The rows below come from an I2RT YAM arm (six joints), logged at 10 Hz.
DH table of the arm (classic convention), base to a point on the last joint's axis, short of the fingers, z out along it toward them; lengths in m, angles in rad. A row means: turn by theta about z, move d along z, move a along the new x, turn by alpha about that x. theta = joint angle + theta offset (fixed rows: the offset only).
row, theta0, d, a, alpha
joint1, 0, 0.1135, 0.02, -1.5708
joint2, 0, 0, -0.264, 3.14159
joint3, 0.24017, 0, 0.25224, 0
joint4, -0.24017, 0, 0.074, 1.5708
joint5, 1.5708, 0, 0, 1.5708
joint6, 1.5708, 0.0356, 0, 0
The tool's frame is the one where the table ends.
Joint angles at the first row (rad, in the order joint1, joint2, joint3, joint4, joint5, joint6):
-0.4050 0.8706 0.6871 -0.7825 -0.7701 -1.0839
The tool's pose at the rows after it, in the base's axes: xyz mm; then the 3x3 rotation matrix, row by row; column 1 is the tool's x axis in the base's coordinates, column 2 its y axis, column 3 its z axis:
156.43 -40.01 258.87; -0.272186 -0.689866 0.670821; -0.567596 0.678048 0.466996; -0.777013 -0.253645 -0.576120
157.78 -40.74 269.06; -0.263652 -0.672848 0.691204; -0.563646 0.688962 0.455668; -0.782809 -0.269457 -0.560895
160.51 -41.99 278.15; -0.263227 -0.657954 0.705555; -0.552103 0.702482 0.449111; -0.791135 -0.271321 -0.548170
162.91 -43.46 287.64; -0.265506 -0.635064 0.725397; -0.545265 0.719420 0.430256; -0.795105 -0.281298 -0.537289
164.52 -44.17 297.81; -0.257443 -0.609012 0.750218; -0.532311 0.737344 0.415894; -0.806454 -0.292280 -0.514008
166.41 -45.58 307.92; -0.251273 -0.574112 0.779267; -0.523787 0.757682 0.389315; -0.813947 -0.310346 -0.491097
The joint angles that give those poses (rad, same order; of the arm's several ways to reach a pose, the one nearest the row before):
-0.4038 0.8641 0.7202 -0.7819 -0.7657 -1.0600
-0.4042 0.8613 0.7509 -0.7774 -0.7626 -1.0355
-0.4046 0.8698 0.7829 -0.7732 -0.7623 -1.0066
-0.4051 0.8747 0.8139 -0.7634 -0.7495 -0.9747
-0.4044 0.8721 0.8403 -0.7420 -0.7444 -0.9324
-0.4050 0.8702 0.8650 -0.7123 -0.7273 -0.8899

